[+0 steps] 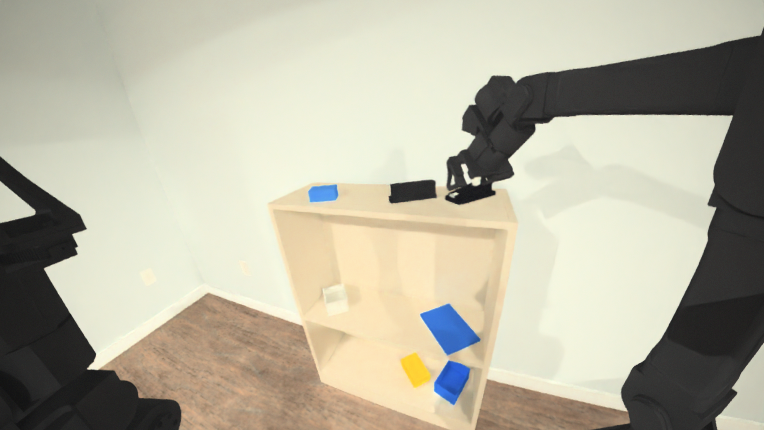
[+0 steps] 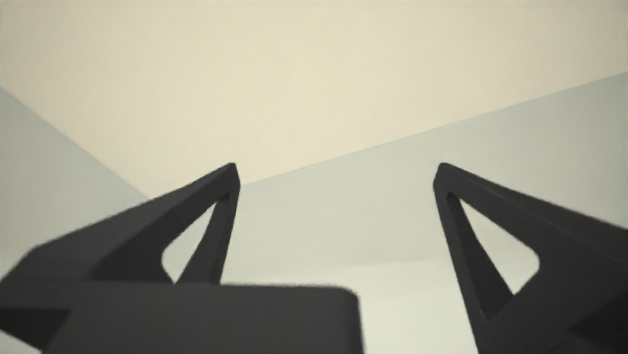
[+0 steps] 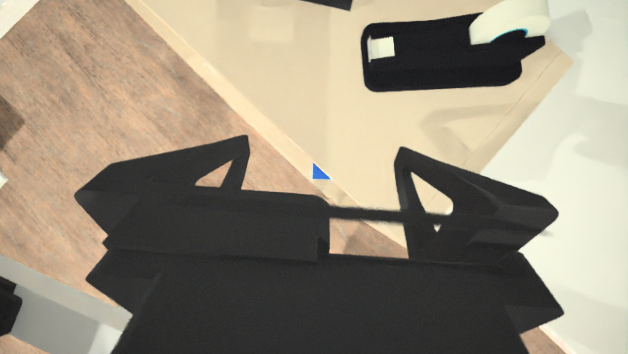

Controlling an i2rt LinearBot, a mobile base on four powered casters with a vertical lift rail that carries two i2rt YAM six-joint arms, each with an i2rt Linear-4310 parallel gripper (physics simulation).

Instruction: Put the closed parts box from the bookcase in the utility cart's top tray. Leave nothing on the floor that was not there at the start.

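Frame: origin at the left arm's base, x ahead, y left, z up, level; centimetres.
Seen in the pictures: left gripper, fingertip midpoint: (image 2: 335,173); right gripper, fingertip midpoint: (image 1: 465,185) (image 3: 322,149).
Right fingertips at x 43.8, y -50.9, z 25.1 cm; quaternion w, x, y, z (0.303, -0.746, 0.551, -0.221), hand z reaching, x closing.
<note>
Pixels of each thing's top centre, then the offset from my right fingertips to it. "spot": a spot on its surface instead.
- blue box at its top centre: (image 1: 322,187) dx +25.1, dy +41.1, dz -4.7 cm
- yellow box at its top centre: (image 1: 415,366) dx +21.5, dy +10.5, dz -100.2 cm
- open-looking blue bin at its top centre: (image 1: 452,375) dx +13.7, dy -6.5, dz -97.2 cm
- black tape dispenser at its top centre: (image 3: 486,5) (image 1: 472,175) dx +15.4, dy -7.6, dz -1.7 cm
- upright black holder at its top centre: (image 1: 412,182) dx +17.6, dy +10.7, dz -3.3 cm
- white open bin at a spot on its surface: (image 1: 335,299) spot: dx +32.4, dy +46.9, dz -61.9 cm
- tilted blue panel at its top centre: (image 1: 448,326) dx +13.2, dy -2.2, dz -62.3 cm
The bookcase (image 1: 505,293) (image 3: 287,120) stands against the wall. A blue box (image 1: 323,194) sits on its top at the left and looks closed. On the bottom shelf lie a yellow box (image 1: 415,369) and an open-looking blue bin (image 1: 452,381). I cannot tell for sure which is the closed parts box. My right gripper (image 1: 475,182) (image 3: 322,149) is open and empty, pointing down over the right end of the bookcase top, by the tape dispenser. My left gripper (image 2: 335,173) is open and empty, far left of the bookcase. The utility cart does not show recognisably.
A black tape dispenser (image 1: 470,193) (image 3: 445,60) and an upright black holder (image 1: 412,191) (image 3: 330,2) stand on the bookcase top. A white open bin (image 1: 335,299) and a tilted blue panel (image 1: 450,328) are on the middle shelf. Walls stand behind and left.
</note>
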